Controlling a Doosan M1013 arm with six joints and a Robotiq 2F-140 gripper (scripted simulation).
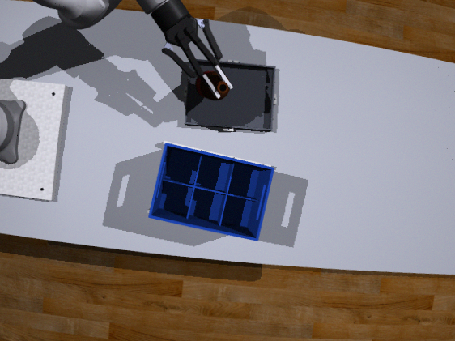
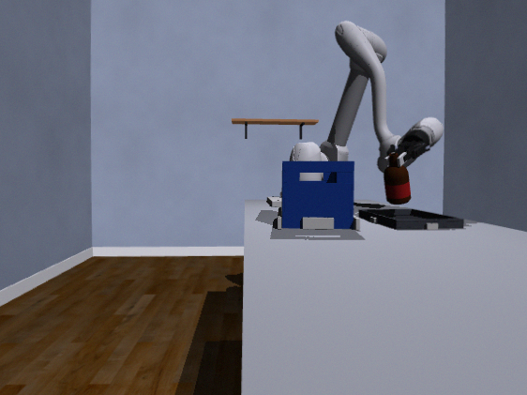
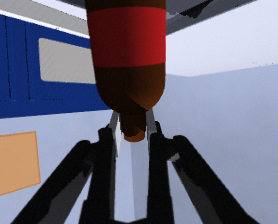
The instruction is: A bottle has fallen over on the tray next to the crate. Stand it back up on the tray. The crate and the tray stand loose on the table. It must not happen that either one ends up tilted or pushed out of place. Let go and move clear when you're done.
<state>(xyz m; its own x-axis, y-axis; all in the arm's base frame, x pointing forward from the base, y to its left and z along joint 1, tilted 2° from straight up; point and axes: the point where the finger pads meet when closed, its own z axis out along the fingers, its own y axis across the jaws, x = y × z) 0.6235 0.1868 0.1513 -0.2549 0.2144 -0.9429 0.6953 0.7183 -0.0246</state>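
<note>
My gripper is now 60 mm above the bottle. The rest, counted from my hand: blue crate (270 mm to the right, 110 mm below, 30 mm ahead); dark tray (180 mm below, 50 mm ahead, 10 mm to the left).
</note>
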